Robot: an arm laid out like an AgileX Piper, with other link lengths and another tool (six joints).
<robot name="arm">
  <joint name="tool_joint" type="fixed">
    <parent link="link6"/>
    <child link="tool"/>
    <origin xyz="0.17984 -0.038 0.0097" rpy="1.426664 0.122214 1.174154"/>
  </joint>
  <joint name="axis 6" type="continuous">
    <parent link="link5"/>
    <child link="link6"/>
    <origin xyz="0.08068 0 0.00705"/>
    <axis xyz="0.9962 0 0.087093"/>
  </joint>
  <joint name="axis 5" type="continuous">
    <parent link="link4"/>
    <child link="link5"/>
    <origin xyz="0 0 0"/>
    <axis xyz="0 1 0"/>
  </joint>
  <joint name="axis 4" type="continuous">
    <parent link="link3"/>
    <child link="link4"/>
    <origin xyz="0.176 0 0.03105"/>
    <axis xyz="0.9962 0 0.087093"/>
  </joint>
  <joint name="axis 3" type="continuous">
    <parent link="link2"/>
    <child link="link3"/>
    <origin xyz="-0.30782 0 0.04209"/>
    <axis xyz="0 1 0"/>
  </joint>
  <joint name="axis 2" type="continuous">
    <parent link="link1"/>
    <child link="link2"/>
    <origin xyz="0 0 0"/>
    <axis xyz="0 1 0"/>
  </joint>
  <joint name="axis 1" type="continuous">
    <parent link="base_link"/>
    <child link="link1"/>
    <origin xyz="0 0 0.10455"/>
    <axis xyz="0 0 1"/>
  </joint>
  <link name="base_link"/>
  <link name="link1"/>
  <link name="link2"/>
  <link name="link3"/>
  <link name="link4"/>
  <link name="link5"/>
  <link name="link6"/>
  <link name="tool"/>
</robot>
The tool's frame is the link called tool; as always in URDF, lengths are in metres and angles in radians. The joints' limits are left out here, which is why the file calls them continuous.
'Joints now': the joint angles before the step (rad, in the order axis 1, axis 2, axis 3, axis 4, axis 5, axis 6). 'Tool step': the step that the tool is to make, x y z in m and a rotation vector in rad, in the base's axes. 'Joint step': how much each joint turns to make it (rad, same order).
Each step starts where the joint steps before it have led.
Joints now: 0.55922 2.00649 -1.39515 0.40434 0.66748 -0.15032
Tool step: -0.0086 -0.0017 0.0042 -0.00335 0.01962 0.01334
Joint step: 0.00008 -0.01736 0.00011 0.00006 0.03879 -0.00001
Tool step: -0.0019 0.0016 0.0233 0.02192 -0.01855 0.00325
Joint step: -0.00024 -0.04690 -0.03191 -0.00886 0.05014 0.02027
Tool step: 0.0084 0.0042 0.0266 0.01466 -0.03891 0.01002
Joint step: 0.00020 -0.02140 -0.09265 -0.03237 0.07037 0.03008
